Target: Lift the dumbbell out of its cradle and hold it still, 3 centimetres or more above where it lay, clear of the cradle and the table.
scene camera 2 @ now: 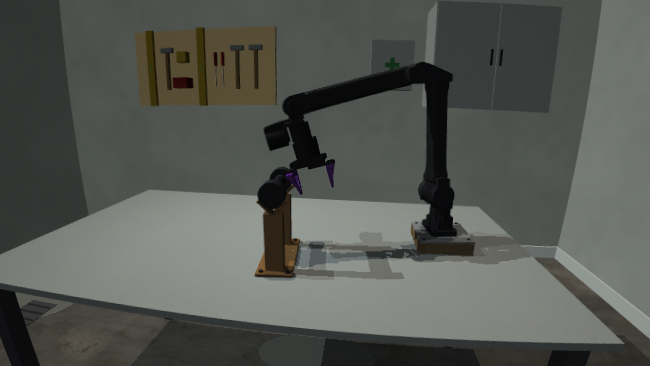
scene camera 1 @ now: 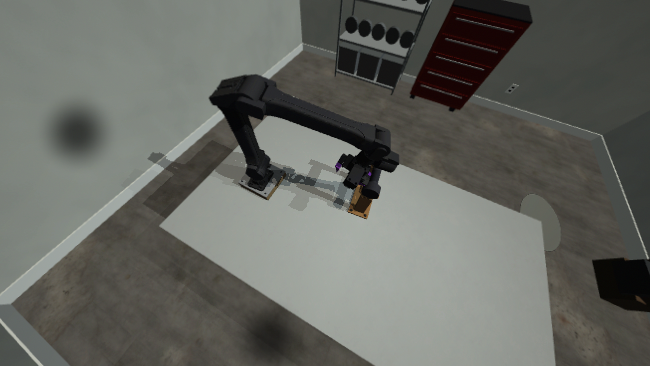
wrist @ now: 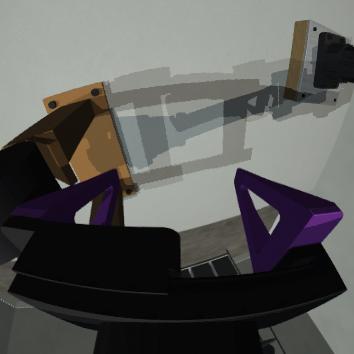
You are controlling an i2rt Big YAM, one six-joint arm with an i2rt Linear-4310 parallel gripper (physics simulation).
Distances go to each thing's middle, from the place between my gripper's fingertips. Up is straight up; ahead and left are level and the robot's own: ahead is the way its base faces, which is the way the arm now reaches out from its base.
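With the black dumbbell [scene camera 2: 271, 195], my hand is 20 mm below it and 40 mm to the right of it, and 110 mm short of it. The brown cradle [scene camera 2: 280, 250] is 90 mm below my hand, 40 mm to the left of it and 110 mm ahead of it.
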